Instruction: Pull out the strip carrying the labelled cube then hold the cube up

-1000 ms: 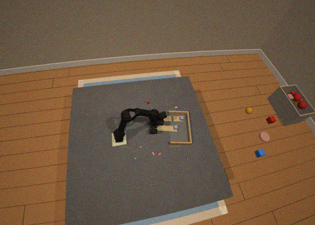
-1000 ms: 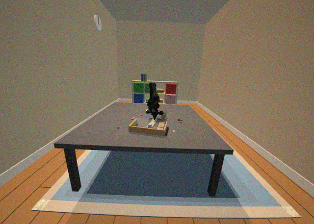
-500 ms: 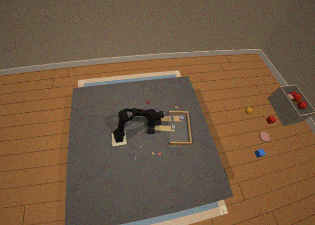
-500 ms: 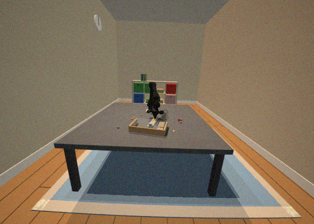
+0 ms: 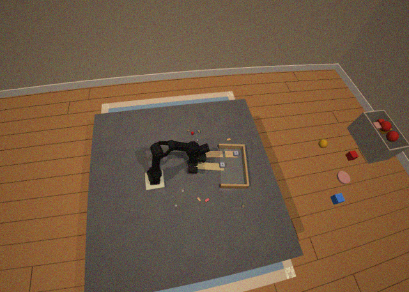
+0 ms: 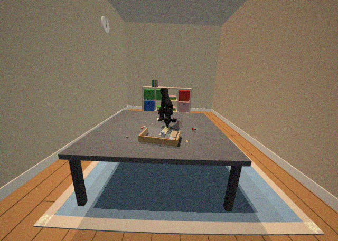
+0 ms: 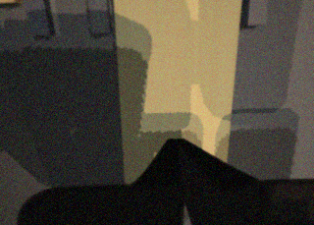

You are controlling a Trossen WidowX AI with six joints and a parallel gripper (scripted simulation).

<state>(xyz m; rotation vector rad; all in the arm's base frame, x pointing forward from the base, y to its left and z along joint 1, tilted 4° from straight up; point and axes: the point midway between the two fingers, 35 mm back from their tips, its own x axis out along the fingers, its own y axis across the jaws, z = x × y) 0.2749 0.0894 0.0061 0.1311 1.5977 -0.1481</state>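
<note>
The strip is 9 cm ahead of my gripper tip and 2 cm to the right of it.
</note>
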